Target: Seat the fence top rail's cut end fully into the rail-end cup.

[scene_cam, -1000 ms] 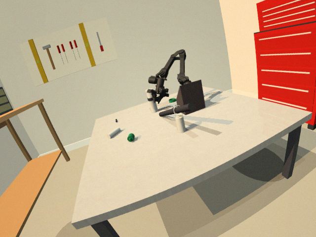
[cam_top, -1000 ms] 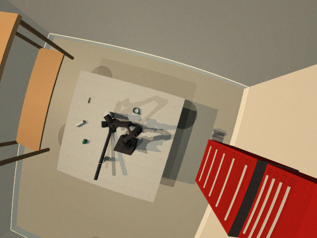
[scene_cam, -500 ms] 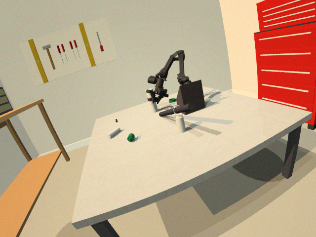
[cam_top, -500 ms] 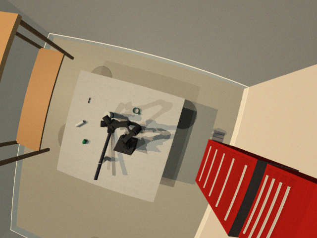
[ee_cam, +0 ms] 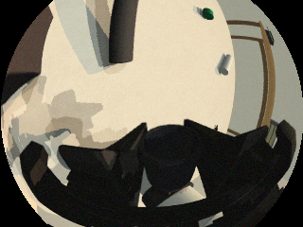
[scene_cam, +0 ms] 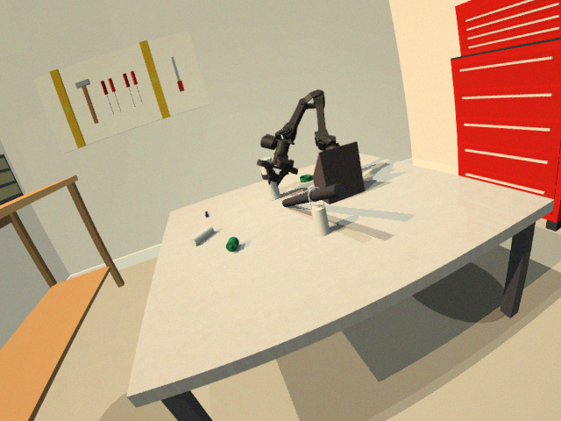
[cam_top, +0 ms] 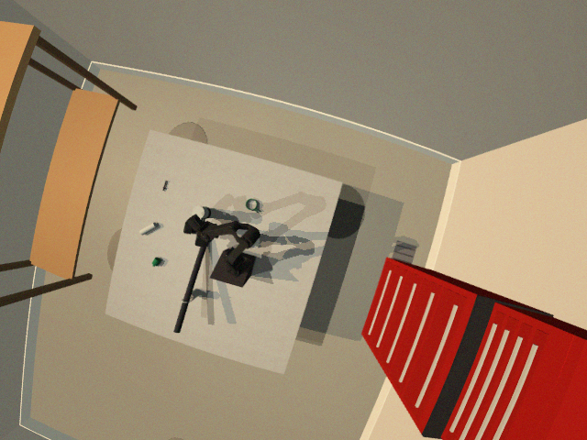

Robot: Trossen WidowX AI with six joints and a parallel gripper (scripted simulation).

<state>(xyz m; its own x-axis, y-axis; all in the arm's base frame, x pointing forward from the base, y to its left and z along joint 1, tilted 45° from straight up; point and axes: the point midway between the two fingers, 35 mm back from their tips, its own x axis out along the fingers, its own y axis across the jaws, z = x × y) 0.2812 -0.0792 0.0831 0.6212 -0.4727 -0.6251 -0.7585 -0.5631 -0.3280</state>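
Now: gripper tip 10 mm past the dark cup, 30 mm to the left of it and 30 mm below it. From my gripper tip the other things lie so: dark bolt: 370 mm ahead, 130 mm to the right, 90 mm below; short white tube: 350 mm ahead, 170 mm to the left, 80 mm below; green ring: 210 mm behind, 240 mm to the right, 80 mm below.
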